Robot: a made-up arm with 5 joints. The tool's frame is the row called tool. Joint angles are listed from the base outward.
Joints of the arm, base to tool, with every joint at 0 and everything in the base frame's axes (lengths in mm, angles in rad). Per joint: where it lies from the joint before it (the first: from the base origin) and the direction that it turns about. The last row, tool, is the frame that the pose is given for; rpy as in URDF.
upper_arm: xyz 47.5 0 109.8 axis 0 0 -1
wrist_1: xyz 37.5 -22.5 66.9 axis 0 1 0
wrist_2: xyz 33.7 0 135.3 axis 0 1 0
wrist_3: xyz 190.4 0 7.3 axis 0 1 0
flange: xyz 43.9 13 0 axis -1 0 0
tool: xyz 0 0 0 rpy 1.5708 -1.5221 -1.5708
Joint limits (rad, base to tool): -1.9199..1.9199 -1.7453..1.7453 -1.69..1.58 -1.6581..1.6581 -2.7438..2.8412
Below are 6 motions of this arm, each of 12 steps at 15 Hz.
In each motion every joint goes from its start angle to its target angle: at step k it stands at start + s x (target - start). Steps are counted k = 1, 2, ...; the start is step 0. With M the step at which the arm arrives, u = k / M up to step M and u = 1 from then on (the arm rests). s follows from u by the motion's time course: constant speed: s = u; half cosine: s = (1 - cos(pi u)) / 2; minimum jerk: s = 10 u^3 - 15 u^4 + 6 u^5.
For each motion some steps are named. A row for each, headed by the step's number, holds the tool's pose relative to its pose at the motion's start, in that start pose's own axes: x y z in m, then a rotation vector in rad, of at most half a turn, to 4 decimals.
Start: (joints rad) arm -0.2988 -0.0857 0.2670 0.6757 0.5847
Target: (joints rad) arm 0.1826 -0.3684 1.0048 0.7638 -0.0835
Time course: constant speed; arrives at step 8
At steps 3, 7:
3: -0.0652 -0.0128 -0.0036 -0.0142 0.2290 -0.3975
7: -0.1502 -0.0043 0.0051 -0.0787 0.5181 -0.9495

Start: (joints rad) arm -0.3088 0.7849 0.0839 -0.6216 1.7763
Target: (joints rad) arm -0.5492 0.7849 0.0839 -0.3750 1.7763
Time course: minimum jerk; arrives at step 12
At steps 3, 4, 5, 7, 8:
3: 0.0082 -0.0002 -0.0001 0.0215 -0.0277 0.0064
4: 0.0167 -0.0004 0.0000 0.0435 -0.0561 0.0136
5: 0.0275 -0.0005 0.0005 0.0719 -0.0922 0.0238
7: 0.0516 -0.0004 0.0030 0.1356 -0.1722 0.0506
8: 0.0623 -0.0002 0.0048 0.1639 -0.2072 0.0643

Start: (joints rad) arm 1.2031 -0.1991 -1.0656 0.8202 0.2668
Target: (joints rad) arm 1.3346 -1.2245 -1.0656 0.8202 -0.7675
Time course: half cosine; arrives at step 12
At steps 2, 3, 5, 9, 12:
2: 0.0149 -0.0043 0.0190 -0.0202 -0.0661 -0.0652
3: 0.0310 -0.0085 0.0428 -0.0379 -0.1464 -0.1416
5: 0.0663 -0.0147 0.1162 -0.0498 -0.3807 -0.3496
9: 0.0856 -0.0002 0.2893 0.1248 -0.8902 -0.7350
12: 0.0753 0.0109 0.3406 0.2333 -1.0339 -0.8274

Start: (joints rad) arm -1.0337 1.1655 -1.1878 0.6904 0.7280
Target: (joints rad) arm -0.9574 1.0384 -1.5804 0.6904 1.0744
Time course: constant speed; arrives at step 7
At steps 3, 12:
3: 0.0250 -0.0368 0.0388 -0.1728 -0.1435 0.1305
12: 0.0487 -0.0760 0.1028 -0.4395 -0.2897 0.3078

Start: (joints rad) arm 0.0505 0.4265 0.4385 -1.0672 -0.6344
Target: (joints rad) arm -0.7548 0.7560 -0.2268 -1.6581 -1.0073
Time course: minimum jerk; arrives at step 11
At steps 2, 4, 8, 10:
2: -0.0055 0.0095 -0.0039 0.0537 -0.0096 -0.0247
4: -0.0322 0.0570 -0.0150 0.3049 -0.0453 -0.1604
8: -0.1023 0.2016 0.0220 0.9864 -0.0709 -0.7083
10: -0.1127 0.2279 0.0410 1.1089 -0.0652 -0.8413

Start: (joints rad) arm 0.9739 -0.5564 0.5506 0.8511 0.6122
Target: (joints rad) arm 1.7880 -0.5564 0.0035 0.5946 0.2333
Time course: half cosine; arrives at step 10
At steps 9, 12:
9: -0.0553 -0.1288 0.1486 -0.9699 -0.4254 -0.6914
12: -0.0570 -0.1297 0.1534 -0.9962 -0.4371 -0.6998

